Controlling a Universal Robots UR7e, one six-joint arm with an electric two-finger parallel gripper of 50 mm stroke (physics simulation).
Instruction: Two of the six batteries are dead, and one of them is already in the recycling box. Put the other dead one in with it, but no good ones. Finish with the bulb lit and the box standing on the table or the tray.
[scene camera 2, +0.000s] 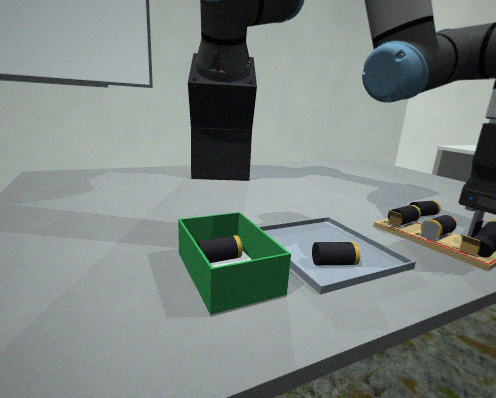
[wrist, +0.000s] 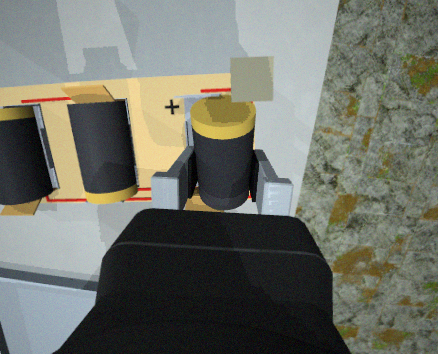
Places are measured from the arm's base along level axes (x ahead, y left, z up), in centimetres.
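Pixels of known places: gripper, between the fingertips: (scene camera 2: 485, 245) (wrist: 224, 163); arm's base, origin of its link: (scene camera 2: 223, 68).
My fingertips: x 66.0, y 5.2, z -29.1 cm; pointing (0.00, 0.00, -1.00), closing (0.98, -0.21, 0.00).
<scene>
Ahead of a thing's pixels: the offset from my fingertips to its top centre. "spot": to the spot under its first point. Level surfaces: height alone.
My gripper (scene camera 2: 483, 229) (wrist: 224, 163) is shut on a black battery {dx +0.1, dy +0.8, dz +4.0 cm} (scene camera 2: 487, 240) (wrist: 223, 162) with a yellow end. The held battery appears tilted, over the end bay of the wooden holder (scene camera 2: 397, 231) (wrist: 155, 125), its yellow end by the plus mark. Beside it in the holder lie a battery {dx -7.6, dy +2.2, dz +1.8 cm} (scene camera 2: 447, 225) (wrist: 102, 150) with its yellow end the opposite way, and another battery {dx -14.1, dy +3.0, dz +1.8 cm} (scene camera 2: 404, 214) (wrist: 20, 162). A further battery {dx -14.6, dy +15.8, dz +0.6 cm} (scene camera 2: 425, 207) is behind. One battery {dx -25.0, dy -35.5, dz +0.9 cm} (scene camera 2: 222, 248) lies in the green recycling box {dx -21.5, dy -36.5, dz +3.2 cm} (scene camera 2: 250, 285); one battery {dx -13.8, dy -22.0, dz +0.9 cm} (scene camera 2: 335, 253) lies on the tray. I cannot make out the bulb.
The grey tray {dx -17.8, dy -18.5, dz -1.6 cm} (scene camera 2: 367, 278) (wrist: 45, 310) lies between the box and the holder. The box stands on the table {dz -2.8 cm} (scene camera 2: 125, 310). A beige square block {spot: dx +1.9, dy +4.6, dz +6.4 cm} (wrist: 252, 78) is at the holder's end corner, beyond the held battery. The table edge is close beside the holder.
</scene>
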